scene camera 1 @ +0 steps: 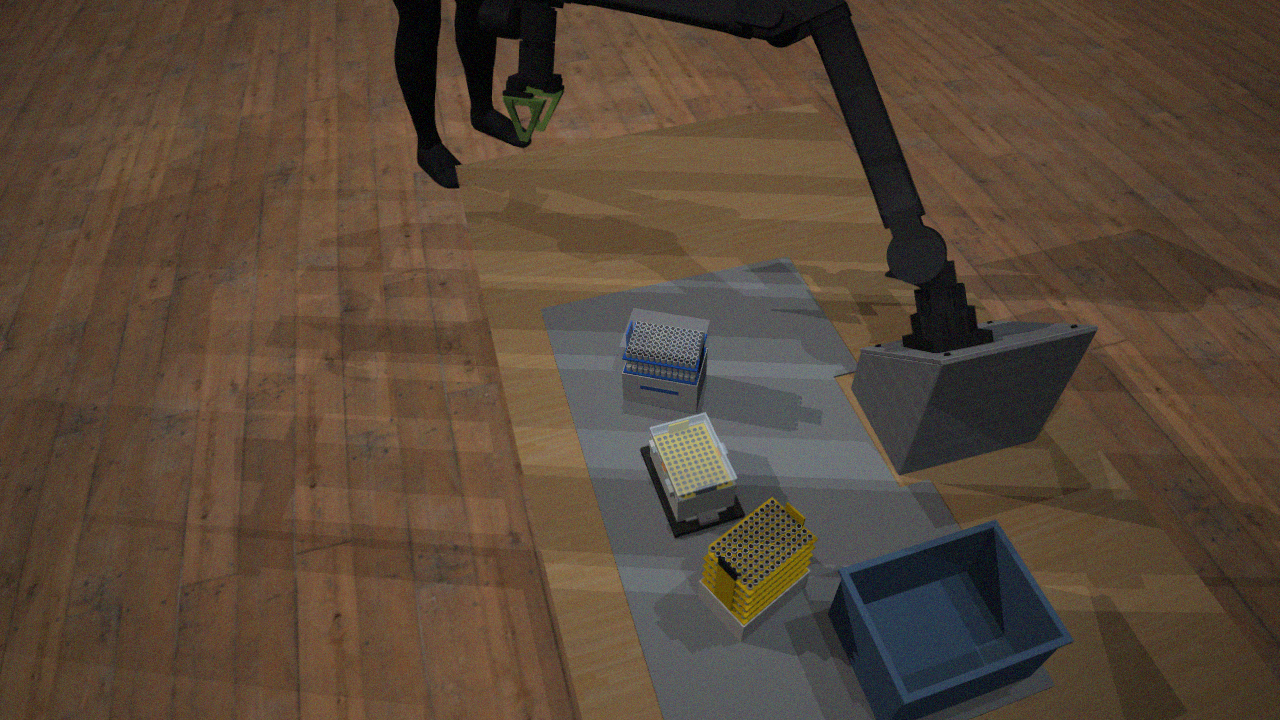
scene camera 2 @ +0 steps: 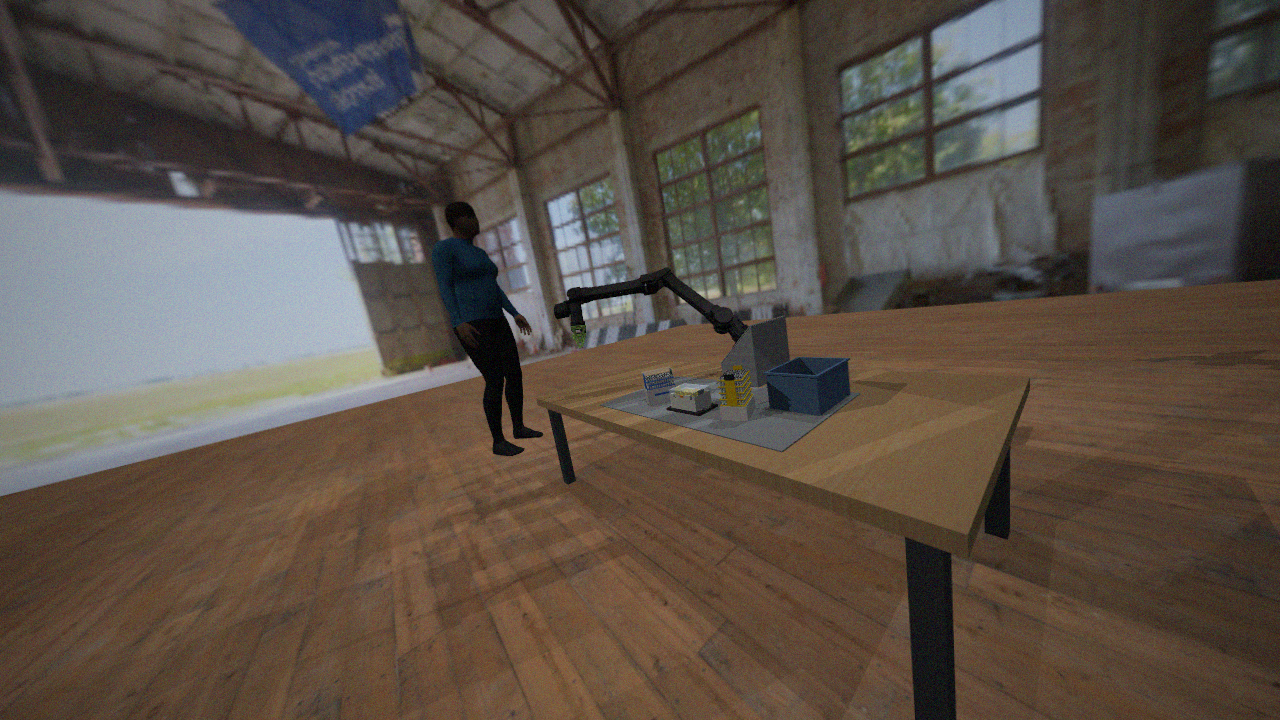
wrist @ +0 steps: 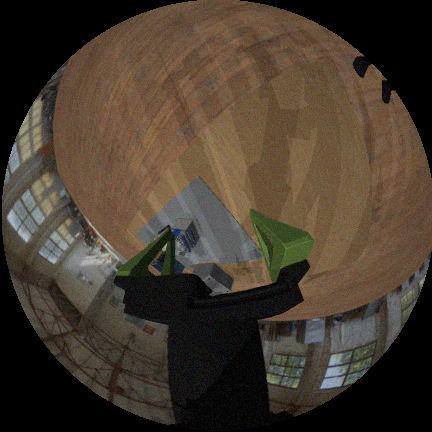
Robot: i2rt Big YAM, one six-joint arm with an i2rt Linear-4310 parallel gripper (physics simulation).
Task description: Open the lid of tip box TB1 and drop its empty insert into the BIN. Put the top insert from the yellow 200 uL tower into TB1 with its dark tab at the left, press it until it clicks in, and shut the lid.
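TB1, which looks to be the white box [scene camera 1: 707, 507] [scene camera 2: 690, 402] on a dark base, stands mid-mat with its clear lid apparently shut over a yellow insert [scene camera 1: 691, 456]. The yellow tower [scene camera 1: 768, 577] [scene camera 2: 735, 389] stands beside it, turned at an angle, with a dark tab [scene camera 1: 726, 566] on its top insert's near-left end in scene camera 1. The blue BIN [scene camera 1: 852, 622] [scene camera 2: 810, 395] stands open beside the tower. My gripper [scene camera 1: 534, 134] [scene camera 2: 579, 345] [wrist: 208, 223] is open and empty, fingers pointing down, high and far from TB1, past the far end of the mat.
A blue-and-grey tip rack [scene camera 1: 662, 386] [scene camera 2: 658, 394] with its lid raised stands on the grey mat [scene camera 1: 586, 326], on TB1's far side. The arm's grey pedestal [scene camera 1: 993, 402] [scene camera 2: 768, 351] stands beside the mat. A person [scene camera 2: 471, 277] stands beyond the table's far end.
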